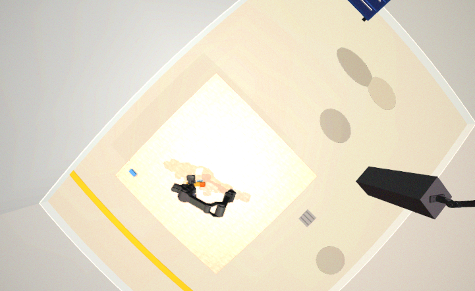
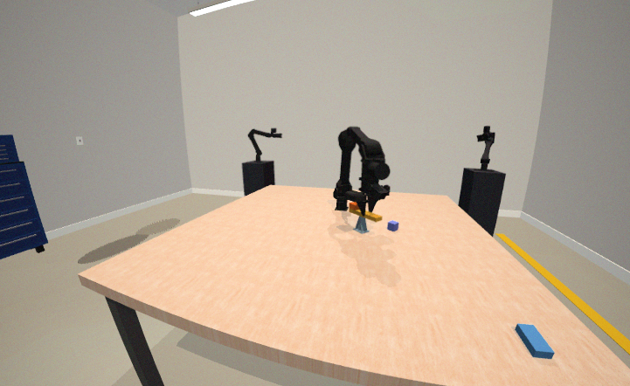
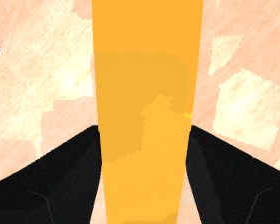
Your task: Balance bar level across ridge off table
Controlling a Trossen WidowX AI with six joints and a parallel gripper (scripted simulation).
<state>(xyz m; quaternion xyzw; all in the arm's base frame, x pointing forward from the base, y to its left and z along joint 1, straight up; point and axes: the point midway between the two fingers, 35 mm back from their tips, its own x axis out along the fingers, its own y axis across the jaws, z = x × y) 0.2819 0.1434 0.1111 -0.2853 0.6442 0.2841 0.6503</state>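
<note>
Now: gripper tip 30 mm to the left of the yellow bar, 30 mm past it and 10 mm below it. Round my gripper tip: flat blue block 460 mm ahead, 360 mm to the left, 70 mm below; small purple cube 110 mm to the left, 60 mm below, 60 mm behind.
</note>
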